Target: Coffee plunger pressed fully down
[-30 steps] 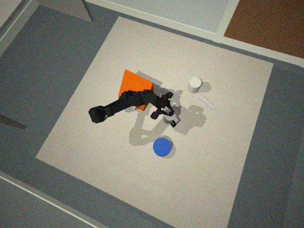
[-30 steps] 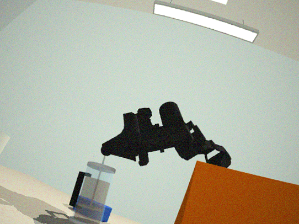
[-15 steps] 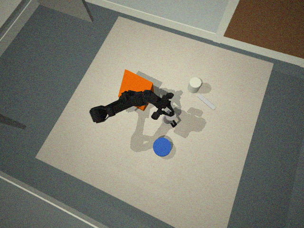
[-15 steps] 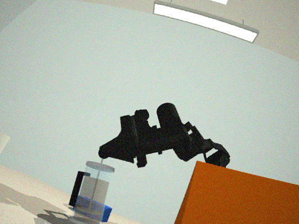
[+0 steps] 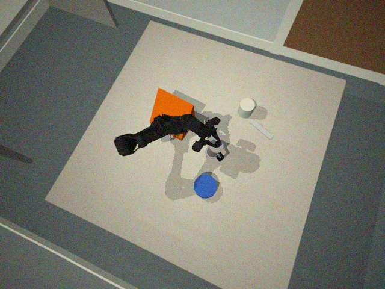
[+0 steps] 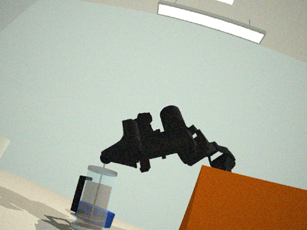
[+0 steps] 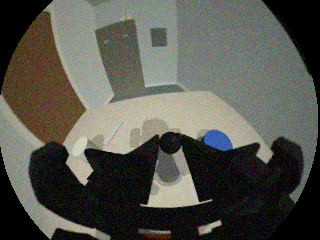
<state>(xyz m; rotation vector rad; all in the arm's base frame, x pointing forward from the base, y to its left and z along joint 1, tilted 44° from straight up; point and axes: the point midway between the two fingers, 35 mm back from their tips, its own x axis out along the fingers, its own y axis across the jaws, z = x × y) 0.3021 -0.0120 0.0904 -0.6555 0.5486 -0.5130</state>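
Now: gripper tip 90 mm above the glass coffee press, 10 mm to the left of it and 10 mm past it. Also, from my gripper tip: flat white bar: 220 mm to the left, 190 mm ahead, 170 mm below.
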